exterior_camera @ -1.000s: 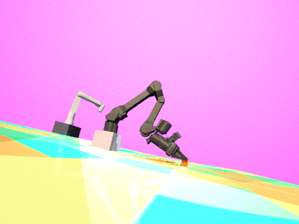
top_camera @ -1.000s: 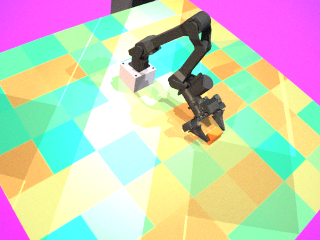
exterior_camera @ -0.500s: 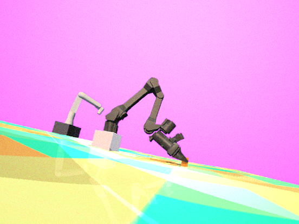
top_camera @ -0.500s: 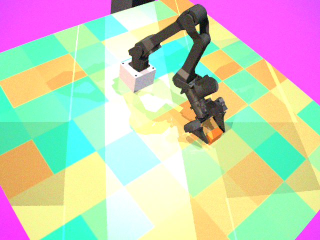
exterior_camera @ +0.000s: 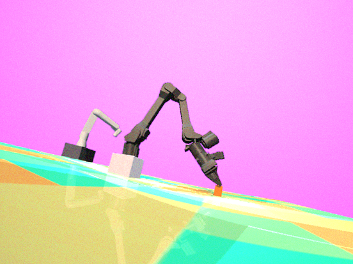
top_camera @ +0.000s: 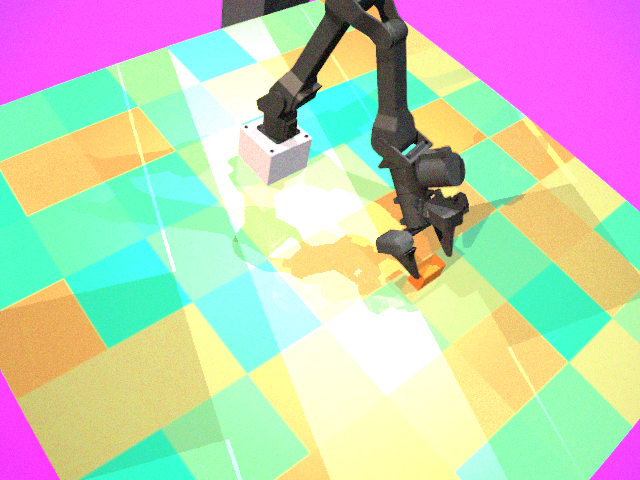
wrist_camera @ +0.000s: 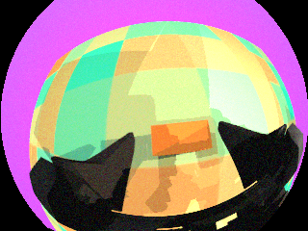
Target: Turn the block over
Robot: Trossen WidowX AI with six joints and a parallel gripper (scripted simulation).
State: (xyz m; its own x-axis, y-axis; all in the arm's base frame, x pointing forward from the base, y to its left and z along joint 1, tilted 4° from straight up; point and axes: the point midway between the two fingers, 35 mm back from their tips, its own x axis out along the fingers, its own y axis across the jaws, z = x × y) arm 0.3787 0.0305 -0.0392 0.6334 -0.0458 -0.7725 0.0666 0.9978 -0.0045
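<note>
My gripper tip is now 1 cm past the orange block and 2 cm above it.
</note>
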